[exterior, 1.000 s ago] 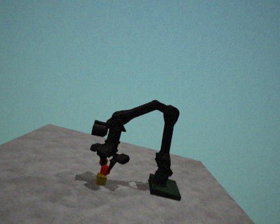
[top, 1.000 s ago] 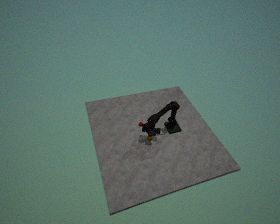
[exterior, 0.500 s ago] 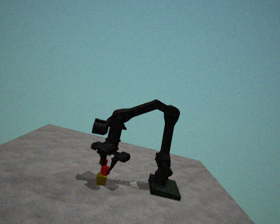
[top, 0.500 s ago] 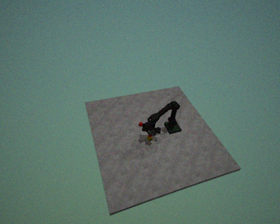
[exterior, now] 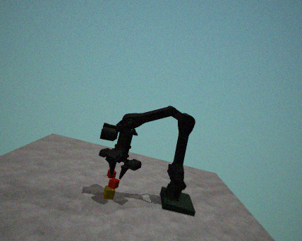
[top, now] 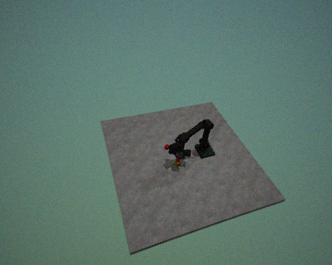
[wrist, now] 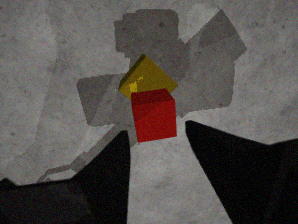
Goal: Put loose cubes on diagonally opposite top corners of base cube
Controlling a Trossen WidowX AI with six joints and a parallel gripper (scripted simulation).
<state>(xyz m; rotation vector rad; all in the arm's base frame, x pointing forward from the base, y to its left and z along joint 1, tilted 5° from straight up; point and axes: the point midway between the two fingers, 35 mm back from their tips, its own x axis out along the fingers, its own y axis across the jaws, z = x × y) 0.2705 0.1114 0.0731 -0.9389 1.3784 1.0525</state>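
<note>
My gripper tip is 70 mm above the yellow base cube, 20 mm to the right of it and 10 mm short of it.
</note>
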